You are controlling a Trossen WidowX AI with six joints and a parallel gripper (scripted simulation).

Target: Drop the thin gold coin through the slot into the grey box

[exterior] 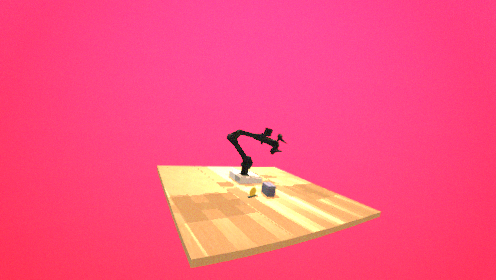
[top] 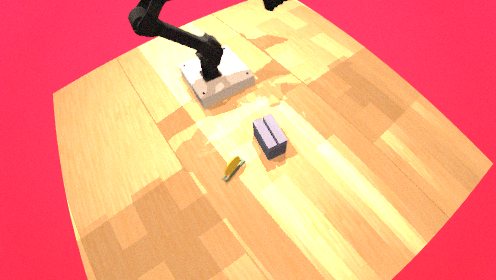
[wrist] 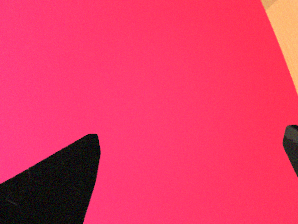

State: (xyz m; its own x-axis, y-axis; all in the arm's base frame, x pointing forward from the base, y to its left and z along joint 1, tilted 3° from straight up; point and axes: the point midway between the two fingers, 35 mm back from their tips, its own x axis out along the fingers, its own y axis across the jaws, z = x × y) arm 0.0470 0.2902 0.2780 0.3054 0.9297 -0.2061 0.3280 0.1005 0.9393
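My gripper tip is now 280 mm short of the gold coin, 440 mm to the left of it and 270 mm above it.
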